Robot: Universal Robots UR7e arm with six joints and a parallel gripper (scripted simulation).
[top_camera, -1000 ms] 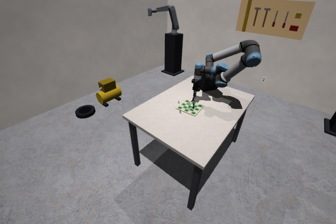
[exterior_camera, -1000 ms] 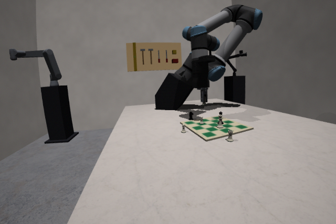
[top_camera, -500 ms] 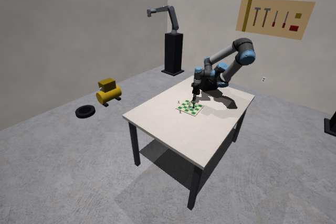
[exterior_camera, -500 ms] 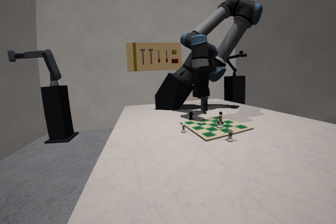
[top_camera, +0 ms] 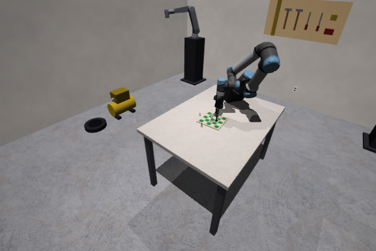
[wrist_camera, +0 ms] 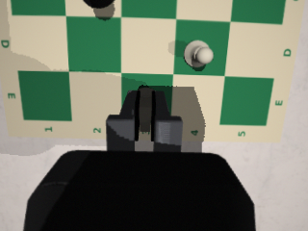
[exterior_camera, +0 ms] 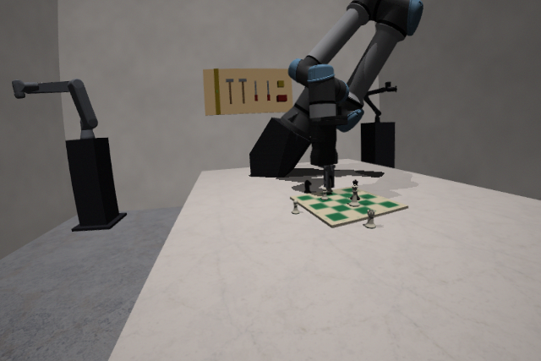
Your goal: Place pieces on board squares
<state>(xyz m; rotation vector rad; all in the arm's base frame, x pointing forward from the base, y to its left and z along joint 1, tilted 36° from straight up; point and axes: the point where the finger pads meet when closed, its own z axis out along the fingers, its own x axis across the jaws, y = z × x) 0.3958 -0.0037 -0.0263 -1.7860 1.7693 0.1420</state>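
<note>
Now: hand 8 cm short of the cream chessboard, 1 cm to the right of it and 4 cm above it.
</note>
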